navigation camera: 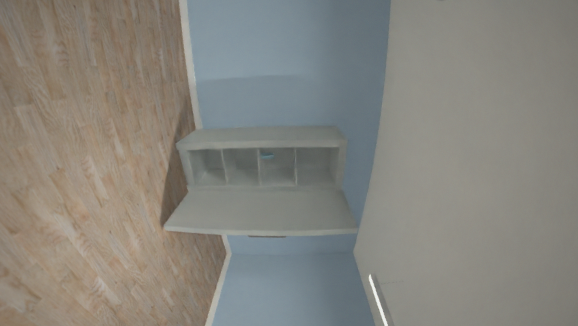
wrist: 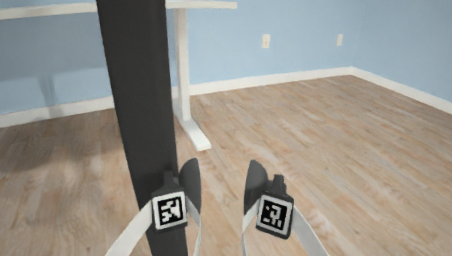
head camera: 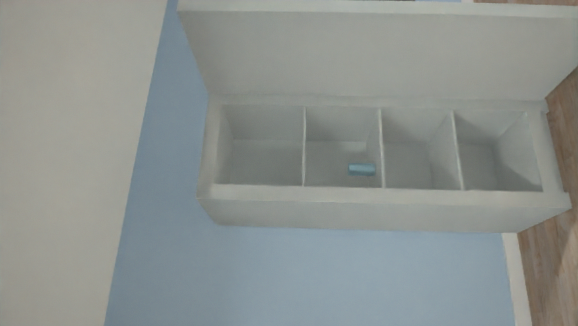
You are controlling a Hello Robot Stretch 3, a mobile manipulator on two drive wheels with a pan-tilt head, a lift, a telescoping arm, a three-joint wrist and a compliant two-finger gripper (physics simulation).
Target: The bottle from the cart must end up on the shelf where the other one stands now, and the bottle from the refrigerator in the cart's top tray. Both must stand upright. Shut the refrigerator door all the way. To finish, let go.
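Frame: origin at the robot's base, x ahead, y left, z up, level; metres.
Seen in the pictures: gripper, fingertip midpoint: [wrist: 223,177].
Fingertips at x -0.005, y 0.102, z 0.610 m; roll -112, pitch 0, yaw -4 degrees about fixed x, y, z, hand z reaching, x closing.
Note:
A point is followed by its place in that frame.
The head and navigation views are turned sideways. The light grey refrigerator [head camera: 350,215] @(y 0.276, x 2.224, z 1.054 m) [navigation camera: 265,136] @(y 0.236, x 2.129, z 0.994 m) stands on the floor against the blue wall, its door [head camera: 375,55] @(y -0.497, x 1.883, z 0.999 m) [navigation camera: 265,212] @(y -0.506, x 1.862, z 1.011 m) wide open. A small light blue bottle [head camera: 361,169] @(y 0.027, x 2.267, z 0.995 m) [navigation camera: 267,156] @(y 0.021, x 2.267, z 0.996 m) stands upright inside, in the second compartment from the top, on the shelf board [head camera: 381,150] @(y -0.075, x 2.141, z 0.912 m) below it. My gripper [wrist: 223,177] @(y 0.102, x -0.005, z 0.610 m) is open and empty in the wrist view, above the wood floor and away from the refrigerator. The cart and its bottle do not show in these views.
A dark upright post [wrist: 137,100] rises close beside the left finger in the wrist view. Behind it are a white table leg [wrist: 182,65] @(y 1.289, x -0.182, z 0.378 m) with a foot [wrist: 195,135], and blue walls with two outlets. A ceiling light [navigation camera: 377,300] @(y -1.357, x 1.580, z 2.077 m) shows in the navigation view.

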